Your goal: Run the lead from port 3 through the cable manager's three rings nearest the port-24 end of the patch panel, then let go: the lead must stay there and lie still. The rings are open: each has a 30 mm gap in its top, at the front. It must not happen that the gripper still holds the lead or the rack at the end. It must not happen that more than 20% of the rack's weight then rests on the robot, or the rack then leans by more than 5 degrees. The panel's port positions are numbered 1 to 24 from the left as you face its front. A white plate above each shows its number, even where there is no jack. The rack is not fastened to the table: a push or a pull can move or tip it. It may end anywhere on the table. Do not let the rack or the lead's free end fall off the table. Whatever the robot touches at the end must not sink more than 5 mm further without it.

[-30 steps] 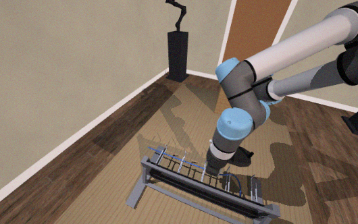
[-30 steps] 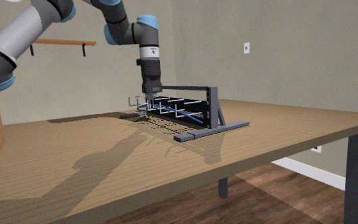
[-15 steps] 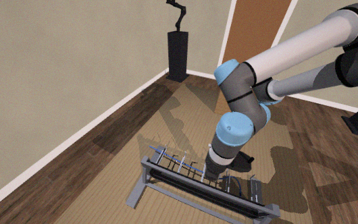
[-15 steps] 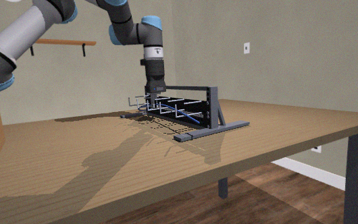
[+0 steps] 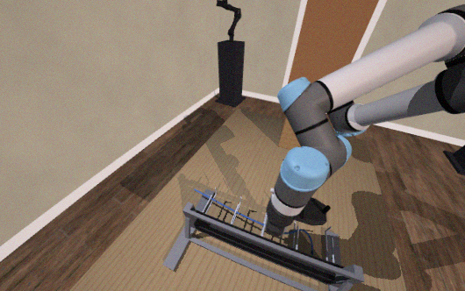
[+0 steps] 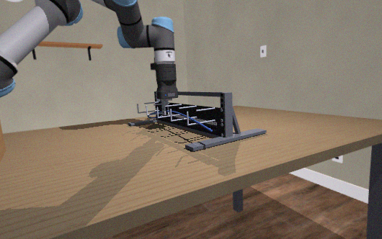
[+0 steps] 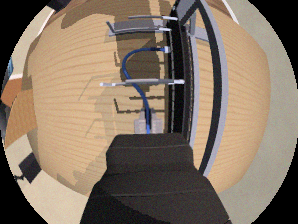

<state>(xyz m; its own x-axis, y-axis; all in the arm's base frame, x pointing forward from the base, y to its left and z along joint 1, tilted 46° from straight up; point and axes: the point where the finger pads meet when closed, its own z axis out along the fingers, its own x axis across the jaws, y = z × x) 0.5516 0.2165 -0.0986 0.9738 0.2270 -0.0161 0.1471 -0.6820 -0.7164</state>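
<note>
The grey rack is 70 mm ahead of my hand, 40 mm to the right of it and 10 mm below it.
</note>
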